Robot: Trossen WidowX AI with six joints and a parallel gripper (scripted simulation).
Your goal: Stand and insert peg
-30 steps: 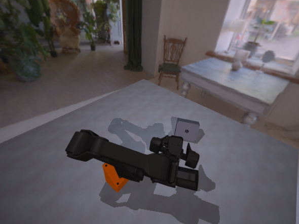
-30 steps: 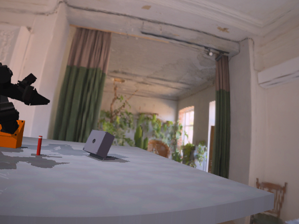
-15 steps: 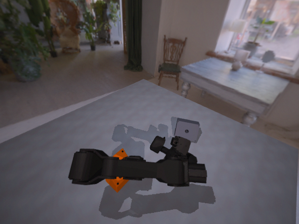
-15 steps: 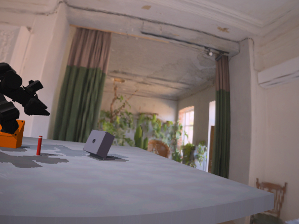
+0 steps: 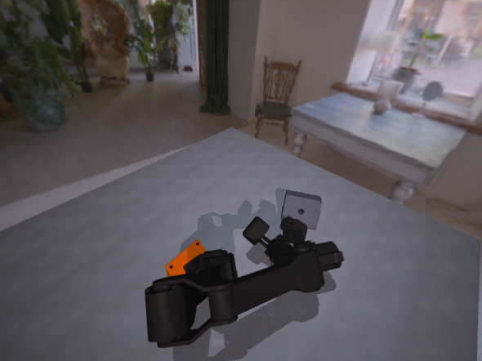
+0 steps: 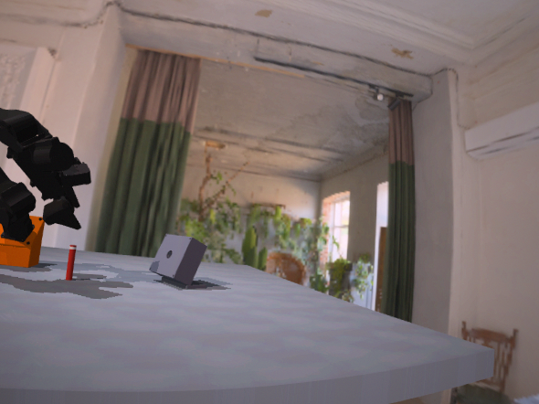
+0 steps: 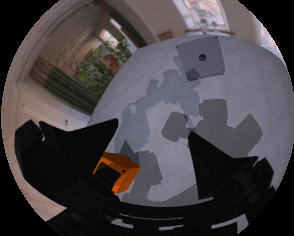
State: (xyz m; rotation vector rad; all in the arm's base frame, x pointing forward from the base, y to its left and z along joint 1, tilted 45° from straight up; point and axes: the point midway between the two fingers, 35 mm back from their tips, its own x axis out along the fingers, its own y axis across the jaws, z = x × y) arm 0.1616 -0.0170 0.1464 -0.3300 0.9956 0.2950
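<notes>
Right now the red peg is 10 mm ahead of my gripper tip, 50 mm to the right of it and 90 mm below it. Round my gripper tip: grey sloped panel: 260 mm ahead, 20 mm to the left, 80 mm below.
</notes>
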